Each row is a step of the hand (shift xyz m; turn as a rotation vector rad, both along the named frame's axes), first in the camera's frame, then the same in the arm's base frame.
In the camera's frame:
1: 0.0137 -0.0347 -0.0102 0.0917 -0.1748 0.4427
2: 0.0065 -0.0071 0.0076 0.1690 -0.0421 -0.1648
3: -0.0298 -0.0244 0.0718 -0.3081 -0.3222 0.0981
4: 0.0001 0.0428 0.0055 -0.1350 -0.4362 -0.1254
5: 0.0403 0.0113 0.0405 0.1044 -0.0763 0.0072
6: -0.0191 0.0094 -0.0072 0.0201 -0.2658 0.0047
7: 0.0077 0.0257 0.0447 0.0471 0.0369 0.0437
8: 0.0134 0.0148 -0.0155 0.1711 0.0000 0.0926
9: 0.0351 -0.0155 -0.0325 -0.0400 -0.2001 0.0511
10: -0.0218 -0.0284 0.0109 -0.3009 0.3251 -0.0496
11: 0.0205 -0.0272 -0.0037 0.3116 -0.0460 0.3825
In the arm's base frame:
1: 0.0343 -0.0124 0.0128 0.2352 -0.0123 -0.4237
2: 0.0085 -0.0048 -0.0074 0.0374 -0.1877 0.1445
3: 0.0300 0.0418 -0.0632 0.3014 0.3426 -0.0114
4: -0.0416 -0.0025 -0.0111 0.4031 0.1477 0.1997
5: -0.0025 -0.0347 -0.0467 0.0861 -0.0961 -0.0110
6: -0.0120 0.0171 0.0084 0.2651 0.0010 0.0282
7: -0.0192 -0.0030 -0.0484 -0.0267 -0.0428 -0.0542
8: -0.0153 -0.0166 0.0114 0.0273 -0.1552 -0.1141
9: 0.0147 -0.0382 0.0292 0.2002 0.0621 -0.0180
10: 0.0273 0.0252 -0.0039 -0.3555 0.2649 0.0461
11: 0.0284 -0.0187 0.0045 0.1212 -0.2477 -0.4117

